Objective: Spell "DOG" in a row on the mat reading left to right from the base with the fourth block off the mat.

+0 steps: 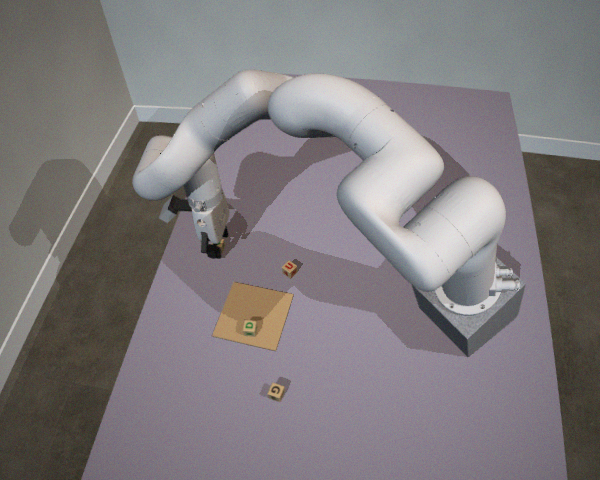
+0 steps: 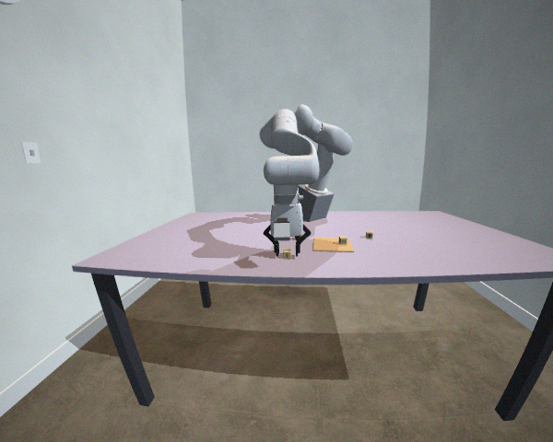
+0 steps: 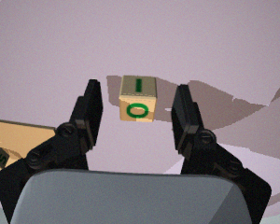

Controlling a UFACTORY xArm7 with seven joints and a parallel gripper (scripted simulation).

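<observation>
Now: hand 1 cm above the O block. Also, from my hand: G block 22 cm behind, 32 cm to the left, 1 cm below; mat 13 cm behind, 16 cm to the left, 3 cm below; D block 14 cm behind, 20 cm to the left, 1 cm below.
</observation>
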